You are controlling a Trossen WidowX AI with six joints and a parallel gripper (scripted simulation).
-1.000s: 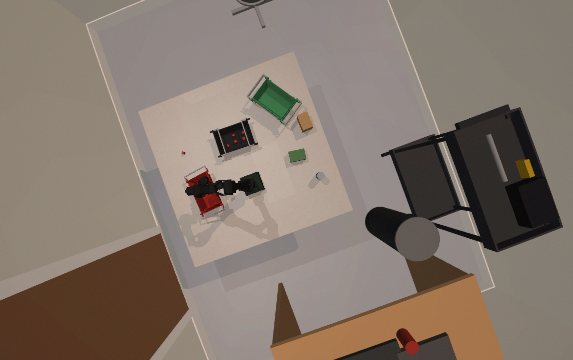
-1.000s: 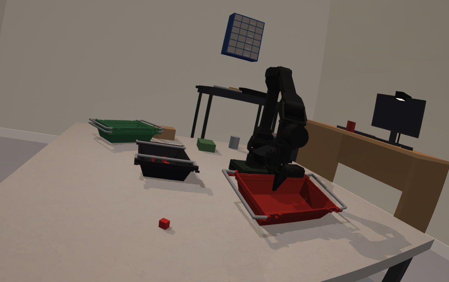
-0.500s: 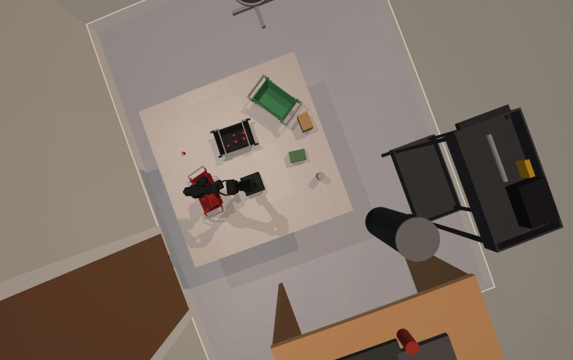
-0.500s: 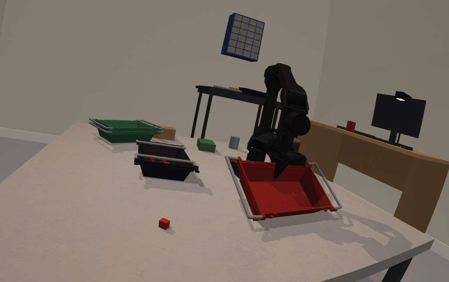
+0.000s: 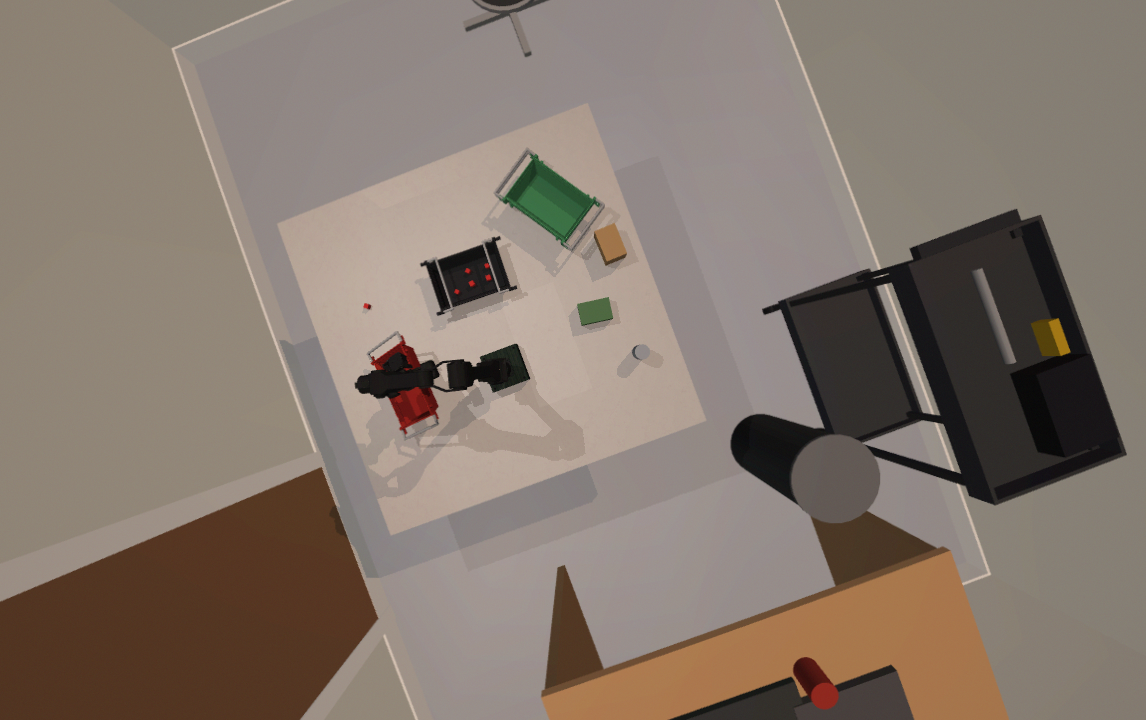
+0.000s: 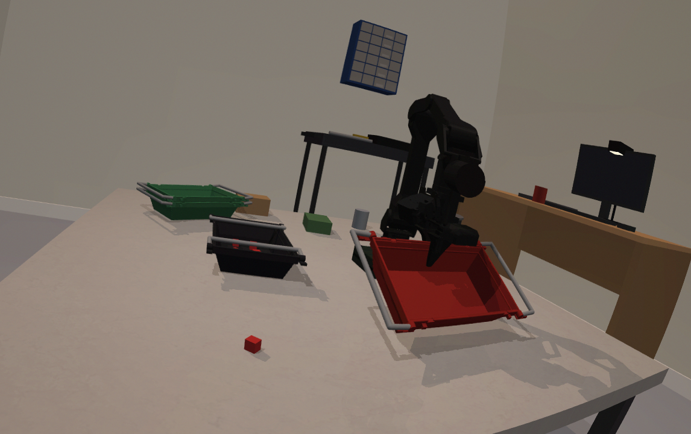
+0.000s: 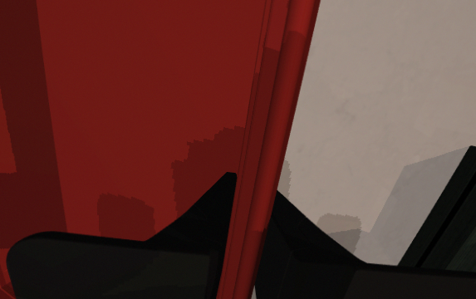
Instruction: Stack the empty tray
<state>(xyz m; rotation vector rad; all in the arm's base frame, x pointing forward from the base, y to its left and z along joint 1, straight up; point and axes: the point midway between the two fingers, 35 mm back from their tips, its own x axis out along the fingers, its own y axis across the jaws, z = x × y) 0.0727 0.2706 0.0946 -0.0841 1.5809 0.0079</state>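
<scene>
The red tray is 8 cm to the left of my gripper tip and 1 cm below it. From my gripper tip the other things lie so: tan box 22 cm ahead, 80 cm to the right, 7 cm below; then green box 1 cm ahead, 66 cm to the right, 8 cm below; then grey cylinder 19 cm behind, 77 cm to the right, 7 cm below.
</scene>
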